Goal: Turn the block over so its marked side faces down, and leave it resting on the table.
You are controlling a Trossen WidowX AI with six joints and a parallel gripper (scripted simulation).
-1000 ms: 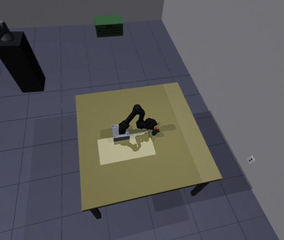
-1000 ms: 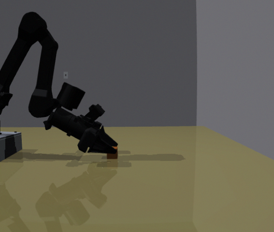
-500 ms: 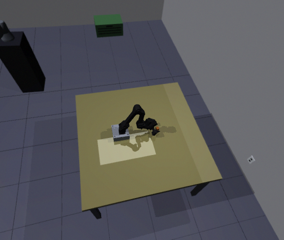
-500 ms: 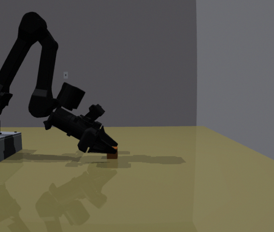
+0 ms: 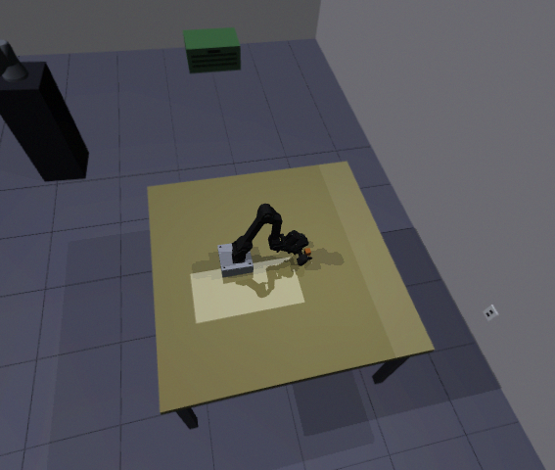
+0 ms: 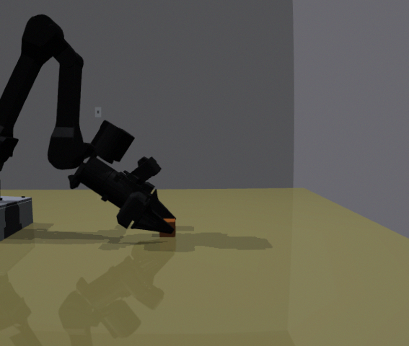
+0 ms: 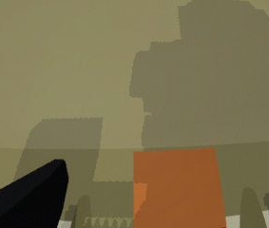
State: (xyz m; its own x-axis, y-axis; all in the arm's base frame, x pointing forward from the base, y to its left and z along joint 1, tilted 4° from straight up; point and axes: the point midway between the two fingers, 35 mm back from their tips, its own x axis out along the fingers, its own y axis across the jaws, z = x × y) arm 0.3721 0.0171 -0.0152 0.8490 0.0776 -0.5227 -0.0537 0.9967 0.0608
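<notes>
The block lies 20 mm behind my gripper tip.
</notes>
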